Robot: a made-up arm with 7 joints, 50 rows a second.
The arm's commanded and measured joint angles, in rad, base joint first. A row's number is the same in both.
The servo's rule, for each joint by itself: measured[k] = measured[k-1] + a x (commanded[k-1-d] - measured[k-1]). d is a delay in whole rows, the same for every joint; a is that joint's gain. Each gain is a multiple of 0.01, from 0.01 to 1. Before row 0 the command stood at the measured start. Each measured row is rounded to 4 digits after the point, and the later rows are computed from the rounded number. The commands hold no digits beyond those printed.
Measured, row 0:
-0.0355, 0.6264, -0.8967, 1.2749, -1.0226, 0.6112, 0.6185
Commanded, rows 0 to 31:
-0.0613, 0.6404, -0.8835, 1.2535, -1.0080, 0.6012, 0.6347
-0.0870, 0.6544, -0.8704, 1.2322, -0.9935, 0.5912, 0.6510
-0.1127, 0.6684, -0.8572, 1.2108, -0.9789, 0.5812, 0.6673
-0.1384, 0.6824, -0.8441, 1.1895, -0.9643, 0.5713, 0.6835
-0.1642, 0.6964, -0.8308, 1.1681, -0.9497, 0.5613, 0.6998
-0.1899, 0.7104, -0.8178, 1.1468, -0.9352, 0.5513, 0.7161
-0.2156, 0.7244, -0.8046, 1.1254, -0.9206, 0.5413, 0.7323
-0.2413, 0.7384, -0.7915, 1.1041, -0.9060, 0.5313, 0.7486
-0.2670, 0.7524, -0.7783, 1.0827, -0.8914, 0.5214, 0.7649
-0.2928, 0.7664, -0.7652, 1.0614, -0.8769, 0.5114, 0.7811
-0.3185, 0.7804, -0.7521, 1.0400, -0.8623, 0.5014, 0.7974
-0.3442, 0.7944, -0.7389, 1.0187, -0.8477, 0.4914, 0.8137
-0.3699, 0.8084, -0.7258, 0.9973, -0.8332, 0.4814, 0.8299
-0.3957, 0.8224, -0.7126, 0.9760, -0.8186, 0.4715, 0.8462
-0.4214, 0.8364, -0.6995, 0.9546, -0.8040, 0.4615, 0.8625
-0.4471, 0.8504, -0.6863, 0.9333, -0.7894, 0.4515, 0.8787
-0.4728, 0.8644, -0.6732, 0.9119, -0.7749, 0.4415, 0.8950
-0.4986, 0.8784, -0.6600, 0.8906, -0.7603, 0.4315, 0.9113
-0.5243, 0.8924, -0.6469, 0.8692, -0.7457, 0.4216, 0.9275
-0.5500, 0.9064, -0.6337, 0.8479, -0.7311, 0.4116, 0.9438
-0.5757, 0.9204, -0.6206, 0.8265, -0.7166, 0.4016, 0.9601
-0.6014, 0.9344, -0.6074, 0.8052, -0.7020, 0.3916, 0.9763
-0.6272, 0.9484, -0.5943, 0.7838, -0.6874, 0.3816, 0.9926
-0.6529, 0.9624, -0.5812, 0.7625, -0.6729, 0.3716, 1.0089
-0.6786, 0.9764, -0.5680, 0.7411, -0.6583, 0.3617, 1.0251
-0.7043, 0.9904, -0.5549, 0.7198, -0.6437, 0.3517, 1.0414
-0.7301, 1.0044, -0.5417, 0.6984, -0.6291, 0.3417, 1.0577
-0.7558, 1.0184, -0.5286, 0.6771, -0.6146, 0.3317, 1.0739
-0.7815, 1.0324, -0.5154, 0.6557, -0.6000, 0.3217, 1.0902
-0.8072, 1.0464, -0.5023, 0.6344, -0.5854, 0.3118, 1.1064
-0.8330, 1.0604, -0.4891, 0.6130, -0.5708, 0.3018, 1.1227
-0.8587, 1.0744, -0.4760, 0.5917, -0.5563, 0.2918, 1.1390
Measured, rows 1 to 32:
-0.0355, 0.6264, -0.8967, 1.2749, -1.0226, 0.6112, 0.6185
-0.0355, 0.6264, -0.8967, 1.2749, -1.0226, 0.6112, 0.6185
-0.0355, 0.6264, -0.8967, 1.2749, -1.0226, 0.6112, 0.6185
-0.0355, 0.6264, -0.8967, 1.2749, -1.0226, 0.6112, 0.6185
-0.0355, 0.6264, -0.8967, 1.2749, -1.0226, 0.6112, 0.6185
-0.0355, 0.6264, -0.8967, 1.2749, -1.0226, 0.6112, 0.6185
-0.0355, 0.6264, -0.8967, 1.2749, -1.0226, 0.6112, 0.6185
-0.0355, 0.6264, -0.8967, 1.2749, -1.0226, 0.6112, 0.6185
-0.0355, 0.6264, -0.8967, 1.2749, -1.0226, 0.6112, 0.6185
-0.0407, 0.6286, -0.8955, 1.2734, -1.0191, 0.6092, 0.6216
-0.0500, 0.6327, -0.8932, 1.2705, -1.0130, 0.6056, 0.6272
-0.0625, 0.6384, -0.8900, 1.2663, -1.0048, 0.6007, 0.6348
-0.0777, 0.6454, -0.8859, 1.2609, -0.9951, 0.5948, 0.6441
-0.0950, 0.6536, -0.8809, 1.2544, -0.9842, 0.5881, 0.6547
-0.1140, 0.6627, -0.8752, 1.2469, -0.9724, 0.5807, 0.6664
-0.1343, 0.6726, -0.8688, 1.2384, -0.9600, 0.5728, 0.6789
-0.1557, 0.6831, -0.8618, 1.2290, -0.9470, 0.5645, 0.6921
-0.1780, 0.6942, -0.8543, 1.2188, -0.9337, 0.5559, 0.7059
-0.2010, 0.7058, -0.8463, 1.2078, -0.9201, 0.5470, 0.7202
-0.2245, 0.7177, -0.8378, 1.1961, -0.9062, 0.5379, 0.7349
-0.2484, 0.7300, -0.8289, 1.1837, -0.8922, 0.5286, 0.7499
-0.2727, 0.7425, -0.8196, 1.1707, -0.8780, 0.5192, 0.7651
-0.2973, 0.7553, -0.8100, 1.1571, -0.8637, 0.5097, 0.7805
-0.3221, 0.7683, -0.8001, 1.1429, -0.8494, 0.5001, 0.7961
-0.3471, 0.7814, -0.7899, 1.1282, -0.8350, 0.4904, 0.8118
-0.3722, 0.7947, -0.7794, 1.1131, -0.8206, 0.4806, 0.8276
-0.3975, 0.8081, -0.7687, 1.0975, -0.8061, 0.4708, 0.8435
-0.4229, 0.8216, -0.7577, 1.0815, -0.7916, 0.4610, 0.8595
-0.4483, 0.8352, -0.7465, 1.0651, -0.7771, 0.4511, 0.8755
-0.4738, 0.8488, -0.7352, 1.0484, -0.7626, 0.4412, 0.8916
-0.4993, 0.8625, -0.7237, 1.0314, -0.7481, 0.4313, 0.9077
-0.5249, 0.8762, -0.7121, 1.0141, -0.7335, 0.4214, 0.9238
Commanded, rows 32 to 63:
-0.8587, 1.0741, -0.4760, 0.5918, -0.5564, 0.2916, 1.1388
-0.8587, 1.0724, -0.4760, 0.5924, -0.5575, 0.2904, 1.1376
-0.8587, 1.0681, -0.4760, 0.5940, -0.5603, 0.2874, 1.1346
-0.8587, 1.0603, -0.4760, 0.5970, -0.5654, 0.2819, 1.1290
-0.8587, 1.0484, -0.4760, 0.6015, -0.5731, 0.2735, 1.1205
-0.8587, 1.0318, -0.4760, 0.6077, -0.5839, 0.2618, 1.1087
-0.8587, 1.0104, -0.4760, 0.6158, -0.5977, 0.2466, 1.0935
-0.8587, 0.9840, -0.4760, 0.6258, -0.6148, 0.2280, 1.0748
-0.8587, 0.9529, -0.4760, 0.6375, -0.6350, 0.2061, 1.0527
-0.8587, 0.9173, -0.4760, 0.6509, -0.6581, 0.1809, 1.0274
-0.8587, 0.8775, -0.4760, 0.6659, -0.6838, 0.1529, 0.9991
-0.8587, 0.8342, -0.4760, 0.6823, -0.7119, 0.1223, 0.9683
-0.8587, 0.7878, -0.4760, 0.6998, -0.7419, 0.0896, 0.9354
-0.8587, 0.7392, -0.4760, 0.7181, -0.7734, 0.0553, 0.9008
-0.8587, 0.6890, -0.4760, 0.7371, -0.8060, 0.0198, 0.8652
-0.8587, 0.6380, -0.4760, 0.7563, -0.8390, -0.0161, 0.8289
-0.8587, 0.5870, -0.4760, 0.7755, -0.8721, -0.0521, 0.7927
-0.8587, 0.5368, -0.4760, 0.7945, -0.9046, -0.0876, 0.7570
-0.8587, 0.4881, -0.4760, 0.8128, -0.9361, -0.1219, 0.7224
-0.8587, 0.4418, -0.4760, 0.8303, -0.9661, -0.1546, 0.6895
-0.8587, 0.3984, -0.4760, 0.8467, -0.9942, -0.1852, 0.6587
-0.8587, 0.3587, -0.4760, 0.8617, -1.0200, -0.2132, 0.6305
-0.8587, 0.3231, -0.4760, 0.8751, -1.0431, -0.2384, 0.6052
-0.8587, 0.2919, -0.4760, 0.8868, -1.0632, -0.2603, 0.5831
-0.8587, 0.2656, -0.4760, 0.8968, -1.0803, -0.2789, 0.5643
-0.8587, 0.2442, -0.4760, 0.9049, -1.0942, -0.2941, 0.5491
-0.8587, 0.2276, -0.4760, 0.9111, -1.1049, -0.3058, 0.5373
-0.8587, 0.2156, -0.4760, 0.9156, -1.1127, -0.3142, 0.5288
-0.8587, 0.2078, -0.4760, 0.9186, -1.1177, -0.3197, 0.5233
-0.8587, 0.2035, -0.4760, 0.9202, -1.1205, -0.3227, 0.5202
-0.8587, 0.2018, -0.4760, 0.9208, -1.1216, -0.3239, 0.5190
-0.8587, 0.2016, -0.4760, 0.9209, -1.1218, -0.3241, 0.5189
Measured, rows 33 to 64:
-0.5505, 0.8900, -0.7003, 0.9965, -0.7190, 0.4114, 0.9400
-0.5761, 0.9038, -0.6884, 0.9786, -0.7044, 0.4015, 0.9562
-0.6017, 0.9177, -0.6764, 0.9605, -0.6898, 0.3915, 0.9724
-0.6274, 0.9316, -0.6643, 0.9422, -0.6752, 0.3815, 0.9886
-0.6531, 0.9455, -0.6521, 0.9236, -0.6607, 0.3715, 1.0048
-0.6788, 0.9594, -0.6398, 0.9048, -0.6461, 0.3615, 1.0210
-0.7045, 0.9733, -0.6274, 0.8859, -0.6315, 0.3516, 1.0372
-0.7302, 0.9872, -0.6150, 0.8668, -0.6169, 0.3416, 1.0534
-0.7559, 1.0012, -0.6025, 0.8475, -0.6024, 0.3316, 1.0697
-0.7765, 1.0129, -0.5911, 0.8296, -0.5914, 0.3236, 1.0828
-0.7929, 1.0224, -0.5807, 0.8130, -0.5833, 0.3170, 1.0932
-0.8061, 1.0297, -0.5713, 0.7977, -0.5778, 0.3111, 1.1011
-0.8166, 1.0346, -0.5627, 0.7837, -0.5748, 0.3053, 1.1064
-0.8250, 1.0368, -0.5549, 0.7709, -0.5744, 0.2989, 1.1091
-0.8317, 1.0360, -0.5478, 0.7595, -0.5767, 0.2915, 1.1090
-0.8371, 1.0319, -0.5413, 0.7494, -0.5817, 0.2825, 1.1061
-0.8414, 1.0242, -0.5354, 0.7407, -0.5896, 0.2716, 1.1002
-0.8449, 1.0128, -0.5301, 0.7335, -0.6005, 0.2585, 1.0912
-0.8477, 0.9975, -0.5252, 0.7277, -0.6143, 0.2430, 1.0791
-0.8499, 0.9783, -0.5208, 0.7234, -0.6310, 0.2250, 1.0639
-0.8517, 0.9552, -0.5168, 0.7205, -0.6504, 0.2045, 1.0457
-0.8531, 0.9284, -0.5131, 0.7191, -0.6724, 0.1815, 1.0247
-0.8542, 0.8981, -0.5098, 0.7190, -0.6966, 0.1563, 1.0012
-0.8551, 0.8646, -0.5068, 0.7203, -0.7229, 0.1290, 0.9754
-0.8558, 0.8283, -0.5040, 0.7228, -0.7508, 0.1000, 0.9476
-0.8564, 0.7897, -0.5015, 0.7265, -0.7799, 0.0696, 0.9182
-0.8569, 0.7492, -0.4992, 0.7313, -0.8098, 0.0382, 0.8876
-0.8573, 0.7074, -0.4971, 0.7370, -0.8401, 0.0062, 0.8562
-0.8576, 0.6649, -0.4952, 0.7435, -0.8703, -0.0260, 0.8245
-0.8578, 0.6223, -0.4935, 0.7507, -0.9000, -0.0578, 0.7930
-0.8580, 0.5801, -0.4919, 0.7585, -0.9288, -0.0889, 0.7621
-0.8581, 0.5390, -0.4905, 0.7667, -0.9562, -0.1188, 0.7323

